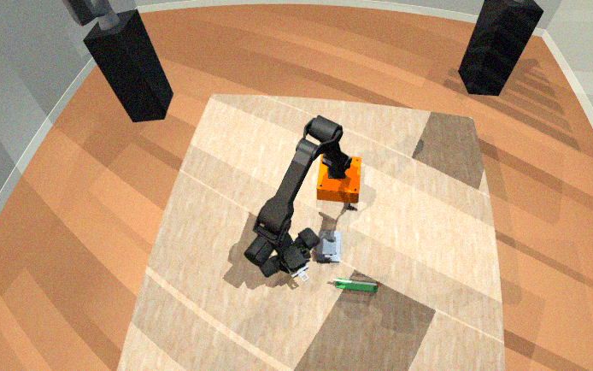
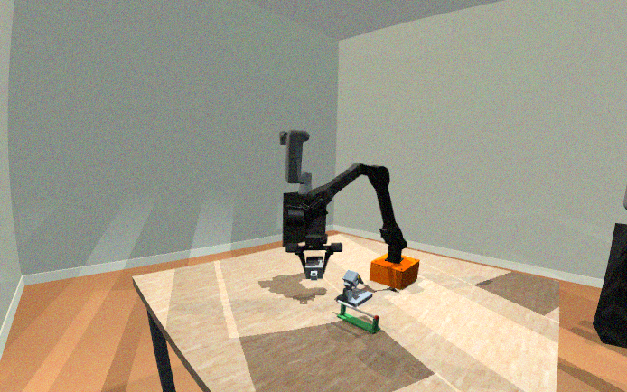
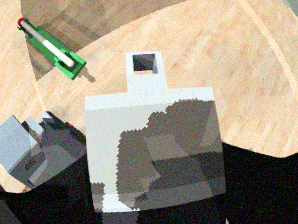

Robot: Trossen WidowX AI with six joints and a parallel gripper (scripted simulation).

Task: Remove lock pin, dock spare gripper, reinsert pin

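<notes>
Right now the mount is 8 cm behind my gripper tip, 10 cm to the left of it and 5 cm below it. From my gripper tip the other things lie so: spare gripper 2 cm above; green cradle 4 cm ahead, 20 cm to the left, 8 cm below.
</notes>
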